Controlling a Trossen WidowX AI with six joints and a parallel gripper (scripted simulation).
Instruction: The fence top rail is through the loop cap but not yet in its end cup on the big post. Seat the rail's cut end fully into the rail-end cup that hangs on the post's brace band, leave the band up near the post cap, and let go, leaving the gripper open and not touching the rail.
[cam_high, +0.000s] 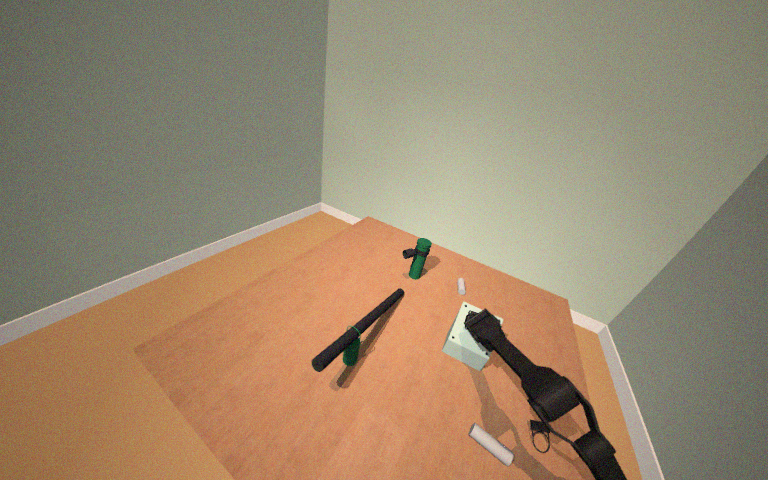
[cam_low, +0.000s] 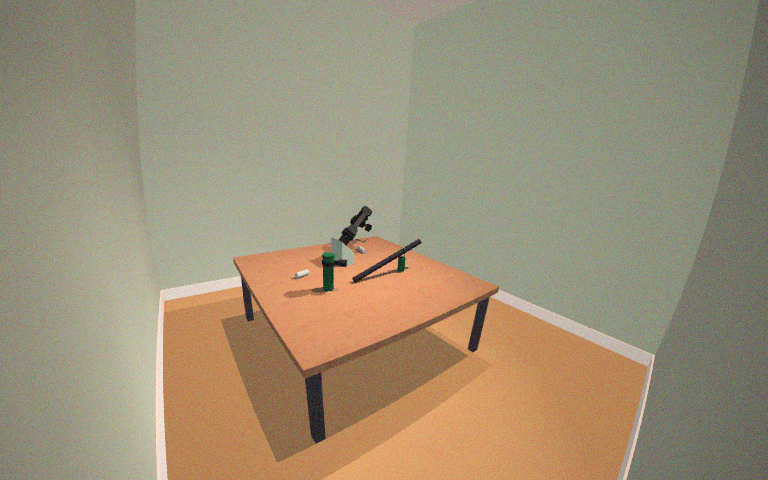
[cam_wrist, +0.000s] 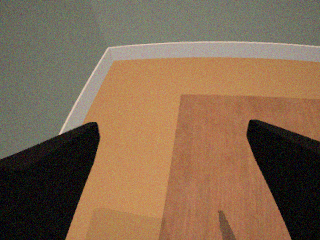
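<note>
My gripper tip is 830 mm to the left of the dark rail-end cup, 680 mm short of it and 60 mm below it. The rest, counted from my gripper tip: small green post: 710 mm ahead, 350 mm to the right, 10 mm above.
</note>
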